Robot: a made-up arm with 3 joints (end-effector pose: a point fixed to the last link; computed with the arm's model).
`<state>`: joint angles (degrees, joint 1 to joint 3).
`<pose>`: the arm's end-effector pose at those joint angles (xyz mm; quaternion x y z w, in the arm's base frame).
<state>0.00 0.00 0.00</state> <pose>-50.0 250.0 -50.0 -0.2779 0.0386 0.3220 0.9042</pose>
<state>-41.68 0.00 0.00</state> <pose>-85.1 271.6 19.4 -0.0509 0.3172 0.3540 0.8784</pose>
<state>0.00 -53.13 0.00</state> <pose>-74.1 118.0 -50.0 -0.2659 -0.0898 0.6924 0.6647</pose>
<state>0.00 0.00 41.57</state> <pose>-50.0 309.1 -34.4 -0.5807 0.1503 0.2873 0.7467</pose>
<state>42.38 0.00 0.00</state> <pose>22.8 222.5 -75.3 -0.4714 -0.2496 0.2463 0.8092</pose>
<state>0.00 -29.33 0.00</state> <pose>-78.8 179.7 -50.0 -0.2787 -0.0330 0.5404 0.7932</pose>
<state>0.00 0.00 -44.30</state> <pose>-50.0 215.4 -104.8 0.0835 -0.0857 0.3128 0.9423</pose>
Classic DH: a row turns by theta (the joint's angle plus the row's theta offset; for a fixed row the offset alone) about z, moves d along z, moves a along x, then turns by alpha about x. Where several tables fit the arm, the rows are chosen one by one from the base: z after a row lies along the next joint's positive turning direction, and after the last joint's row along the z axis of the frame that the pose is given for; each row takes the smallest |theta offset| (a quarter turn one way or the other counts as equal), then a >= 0, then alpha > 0; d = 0 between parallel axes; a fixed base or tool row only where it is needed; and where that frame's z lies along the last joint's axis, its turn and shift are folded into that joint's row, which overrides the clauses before.
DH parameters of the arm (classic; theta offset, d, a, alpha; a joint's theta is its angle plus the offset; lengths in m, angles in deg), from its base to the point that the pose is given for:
base (fixed): -18.13 0.0693 -0.0534 82.09
joint 1: 0 -0.1755 0.0701 97.91
joint 2: 71.87 0.1651 -0.14 -90
joint 3: 32.05 0.1164 0.0795 -83.73
tool (fixed): 127.4 0.033 0 0

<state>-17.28 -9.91 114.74</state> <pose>-114.9 376.6 -56.5 -0.8841 0.2555 0.2975 0.2542</pose>
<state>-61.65 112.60 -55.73</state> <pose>-27.3 307.7 -160.3 -0.1845 0.2838 -0.6079 0.7183</pose>
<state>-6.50 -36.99 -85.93</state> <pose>-88.6 149.5 -157.5 0.4914 -0.0242 0.4869 0.7217</pose>
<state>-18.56 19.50 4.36</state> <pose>-31.4 299.4 -27.4 -0.2214 0.2419 0.1921 0.9250</pose>
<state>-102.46 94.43 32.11</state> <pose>-43.9 339.4 -131.2 -0.2078 0.9658 -0.0165 0.1543</pose>
